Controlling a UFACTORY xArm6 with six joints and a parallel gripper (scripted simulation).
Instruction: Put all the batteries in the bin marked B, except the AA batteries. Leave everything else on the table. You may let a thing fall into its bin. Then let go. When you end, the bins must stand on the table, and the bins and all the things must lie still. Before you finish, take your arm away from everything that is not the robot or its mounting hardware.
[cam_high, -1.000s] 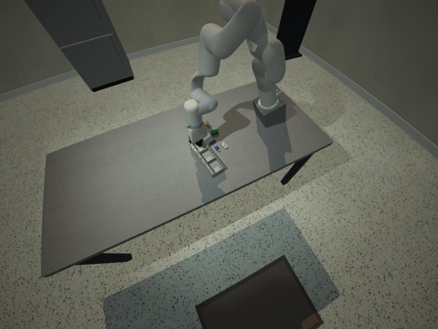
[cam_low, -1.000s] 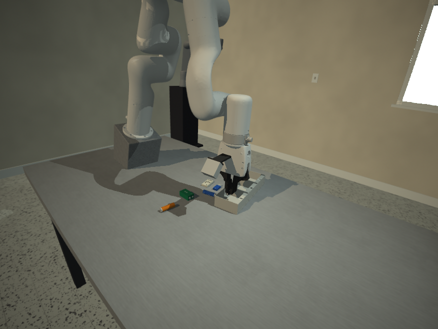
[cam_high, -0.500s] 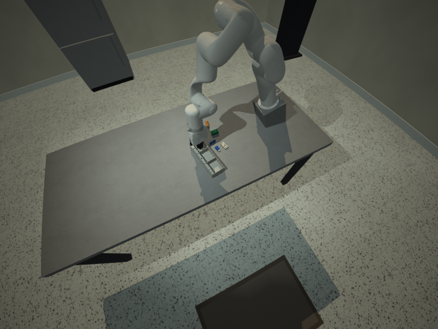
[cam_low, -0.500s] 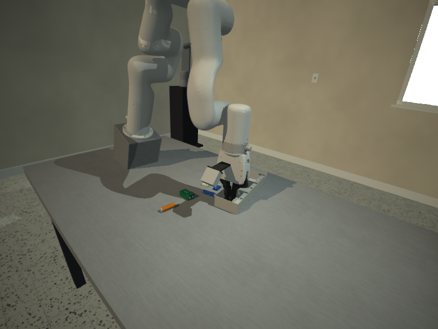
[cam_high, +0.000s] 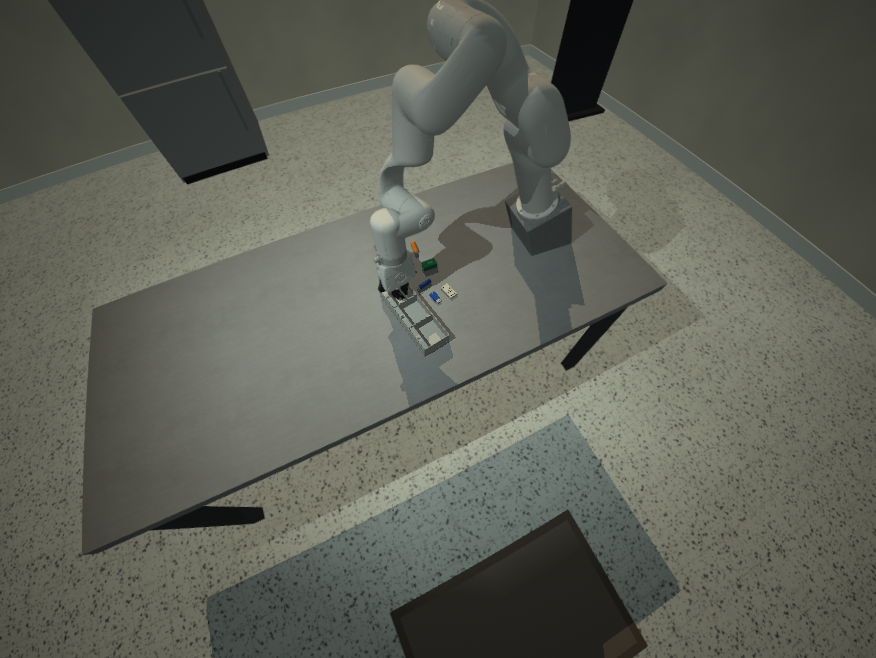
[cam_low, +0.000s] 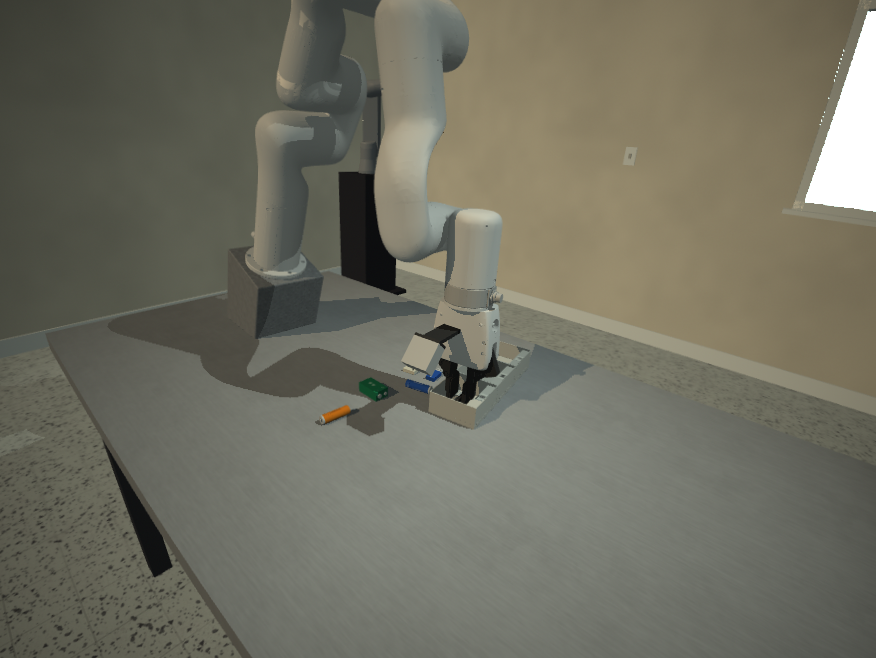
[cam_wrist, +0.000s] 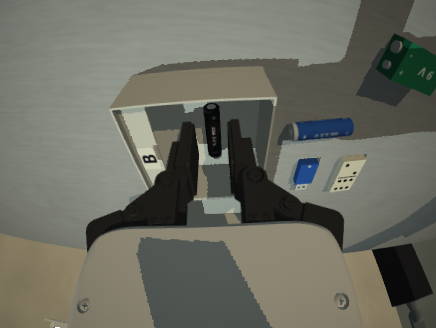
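Right now the black cylindrical battery is 3 cm below my hand. Round my hand: grey bin row 1 cm behind, 8 cm to the left, 2 cm below; blue cylindrical battery 8 cm behind, 1 cm to the right, 3 cm below; blue USB stick 10 cm behind, 5 cm to the left, 3 cm below.
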